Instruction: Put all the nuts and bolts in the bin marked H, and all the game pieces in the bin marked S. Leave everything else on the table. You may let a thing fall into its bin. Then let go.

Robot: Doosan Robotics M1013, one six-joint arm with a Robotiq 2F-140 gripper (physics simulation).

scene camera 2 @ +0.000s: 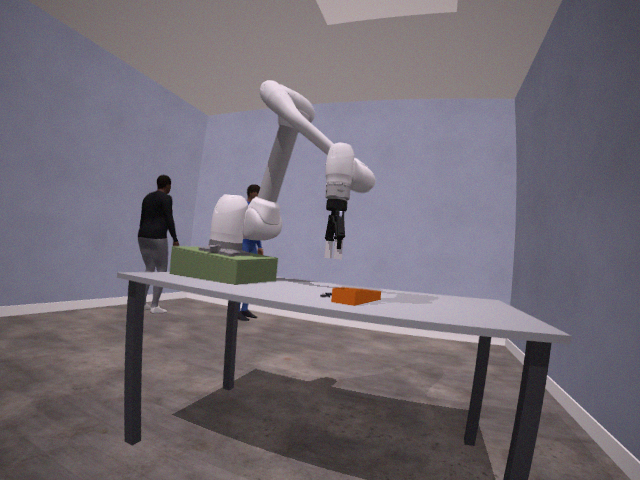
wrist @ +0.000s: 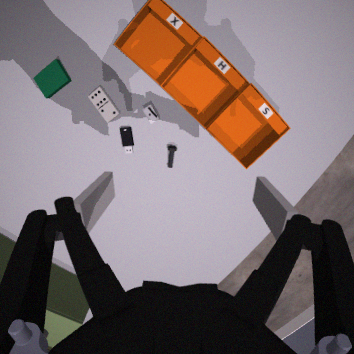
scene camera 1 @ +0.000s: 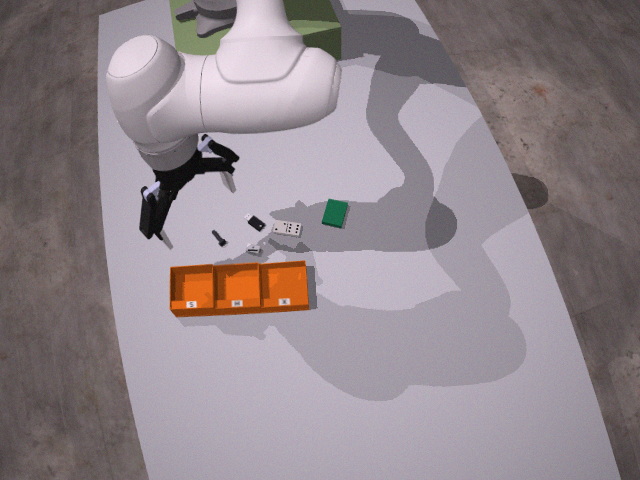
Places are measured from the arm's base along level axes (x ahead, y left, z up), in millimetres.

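Pixels of known places: gripper, fingertip midpoint: (scene camera 2: 332, 258) (wrist: 183, 186) (scene camera 1: 198, 215); arm's base at its link origin: (scene camera 2: 224, 252) (scene camera 1: 228, 3).
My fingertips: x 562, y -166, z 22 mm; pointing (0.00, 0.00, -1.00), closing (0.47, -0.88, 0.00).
For each thing: its top centre in the pictures, then the offset to it from my fingertips. "spot": a spot on its surface instead.
- dark bolt at its top centre: (wrist: 170, 158) (scene camera 1: 217, 235) dx -19, dy +15, dz -129 mm
- white domino at its top centre: (wrist: 102, 104) (scene camera 1: 287, 227) dx +5, dy +148, dz -135 mm
- bin marked H at a spot on its surface: (wrist: 196, 84) (scene camera 1: 242, 288) spot: dx +98, dy +35, dz -136 mm
- black USB stick at its top centre: (wrist: 126, 140) (scene camera 1: 253, 220) dx -29, dy +91, dz -135 mm
- small grey-white piece with a dark slot, top centre: (wrist: 150, 113) (scene camera 1: 253, 248) dx +27, dy +75, dz -131 mm
- green block at its top centre: (scene camera 1: 334, 212) (wrist: 49, 78) dx +3, dy +243, dz -133 mm
- bin marked X at a spot on its surface: (wrist: 156, 47) (scene camera 1: 284, 285) spot: dx +115, dy +110, dz -136 mm
A dark bolt (scene camera 1: 219, 238) (wrist: 171, 155) lies on the table near the bins. A white domino (scene camera 1: 287, 228) (wrist: 103, 104) with black dots lies flat, farther right in scene camera 1. The bin marked H (scene camera 1: 238, 285) (wrist: 196, 84) is the middle compartment of an orange three-part tray. The bin marked S (scene camera 1: 194, 288) (wrist: 237, 122) is an end compartment. No items show in either. My gripper (scene camera 1: 201, 218) (scene camera 2: 333, 256) (wrist: 183, 186) is wide open and empty, well above the table. In the wrist view the bolt lies beyond the fingertips, between their lines.
A black USB stick (scene camera 1: 254, 222) (wrist: 127, 139), a small grey-white piece with a dark slot (scene camera 1: 253, 249) (wrist: 151, 112) and a green block (scene camera 1: 334, 212) (wrist: 52, 78) lie on the table. The bin marked X (scene camera 1: 284, 283) (wrist: 156, 47) adjoins H. The arm's green base block (scene camera 2: 222, 266) stands at one end.
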